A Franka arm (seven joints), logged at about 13 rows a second.
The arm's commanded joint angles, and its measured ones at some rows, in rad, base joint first. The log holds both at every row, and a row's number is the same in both.
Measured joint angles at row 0: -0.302 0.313 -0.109 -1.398 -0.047 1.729 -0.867
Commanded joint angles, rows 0 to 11: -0.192 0.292 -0.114 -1.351 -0.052 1.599 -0.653; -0.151 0.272 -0.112 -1.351 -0.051 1.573 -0.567; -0.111 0.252 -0.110 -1.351 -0.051 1.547 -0.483; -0.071 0.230 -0.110 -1.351 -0.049 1.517 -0.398; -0.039 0.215 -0.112 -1.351 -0.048 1.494 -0.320; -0.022 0.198 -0.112 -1.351 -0.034 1.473 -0.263; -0.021 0.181 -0.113 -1.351 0.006 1.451 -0.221; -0.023 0.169 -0.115 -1.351 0.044 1.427 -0.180; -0.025 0.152 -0.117 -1.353 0.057 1.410 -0.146; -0.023 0.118 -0.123 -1.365 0.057 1.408 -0.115; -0.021 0.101 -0.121 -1.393 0.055 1.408 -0.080; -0.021 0.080 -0.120 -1.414 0.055 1.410 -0.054
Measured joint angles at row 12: -0.020 0.136 -0.121 -1.353 0.029 1.416 -0.115
